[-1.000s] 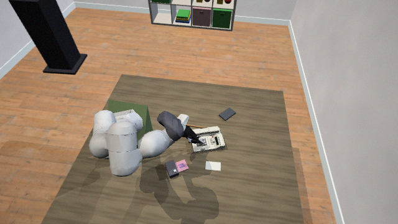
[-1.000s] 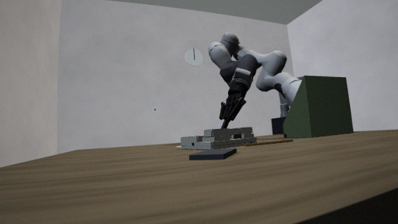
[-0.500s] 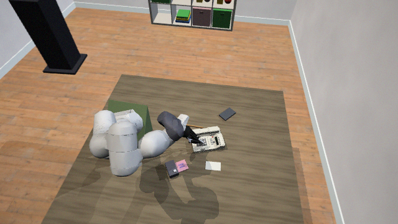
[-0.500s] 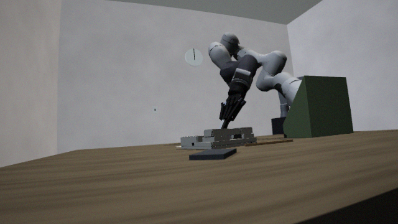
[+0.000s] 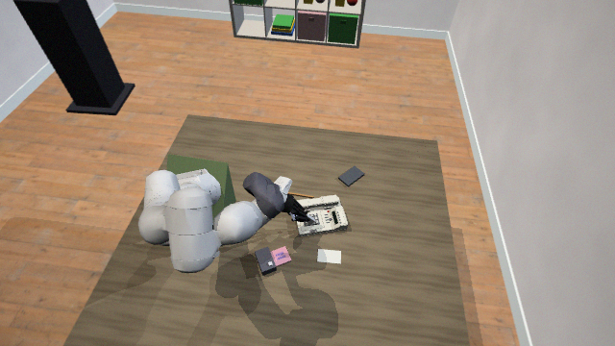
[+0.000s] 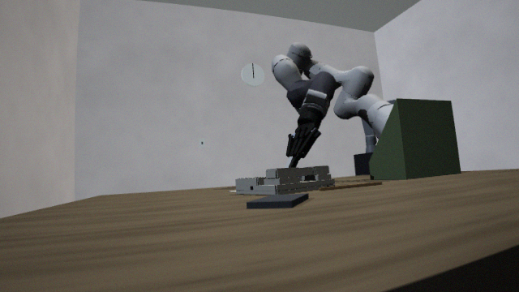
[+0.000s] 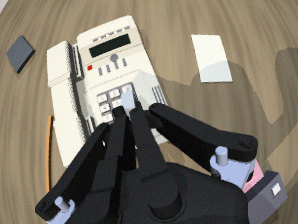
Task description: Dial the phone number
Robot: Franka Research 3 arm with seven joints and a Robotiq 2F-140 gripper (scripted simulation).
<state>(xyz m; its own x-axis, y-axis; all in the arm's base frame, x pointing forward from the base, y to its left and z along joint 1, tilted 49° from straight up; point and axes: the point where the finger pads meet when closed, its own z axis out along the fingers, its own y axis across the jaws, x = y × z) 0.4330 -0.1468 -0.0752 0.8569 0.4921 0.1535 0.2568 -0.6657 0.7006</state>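
Now: hand 3 cm short of the handset, 10 cm to the right of it and 2 cm above it. The rest, counted from my hand: pencil 8 cm behind, 18 cm to the left, 6 cm below; then black box 17 cm behind, 19 cm to the right, 4 cm below; then white note 10 cm ahead, 14 cm to the right, 6 cm below.
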